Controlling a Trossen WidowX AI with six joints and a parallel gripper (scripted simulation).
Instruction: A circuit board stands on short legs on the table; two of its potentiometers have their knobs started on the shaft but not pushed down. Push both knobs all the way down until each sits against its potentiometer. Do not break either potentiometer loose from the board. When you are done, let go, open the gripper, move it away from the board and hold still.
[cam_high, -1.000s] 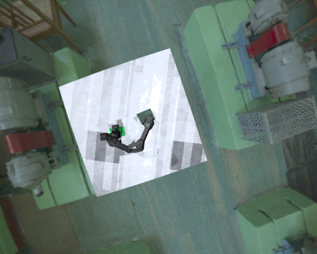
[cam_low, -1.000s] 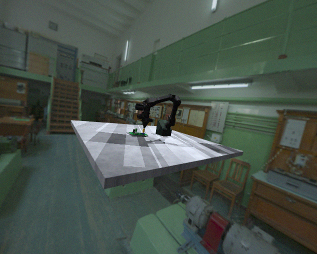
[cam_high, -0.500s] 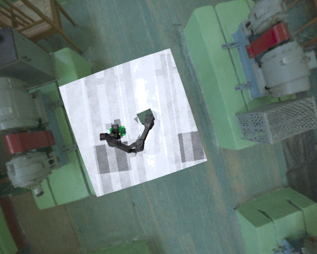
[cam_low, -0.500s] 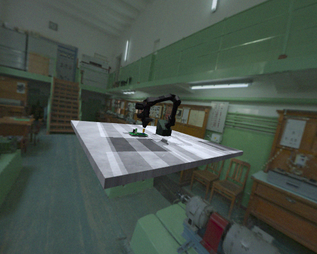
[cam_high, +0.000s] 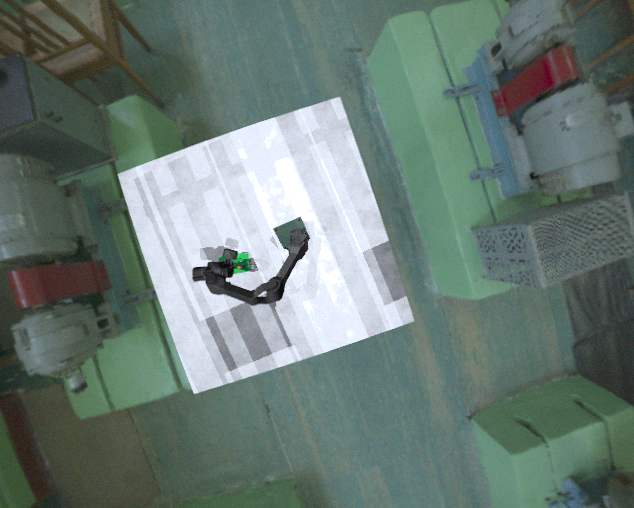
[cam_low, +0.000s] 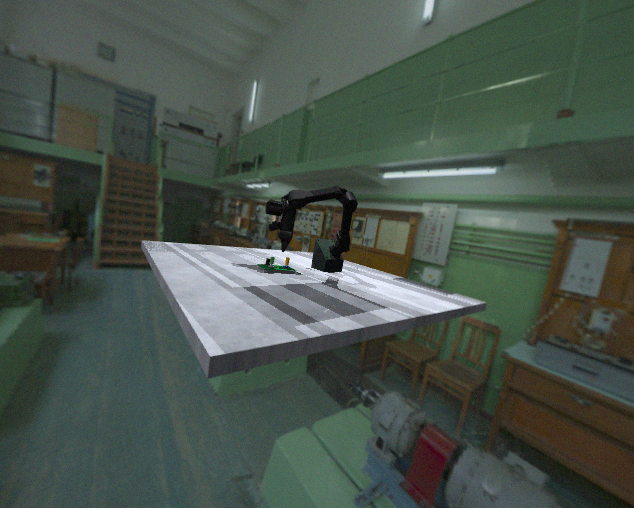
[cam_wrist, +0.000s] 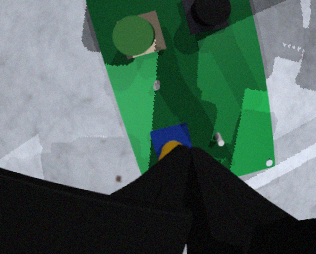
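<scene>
Now: gripper tip 5 cm short of the green knob, 4 cm above it and 1 cm to the right of it.
</scene>
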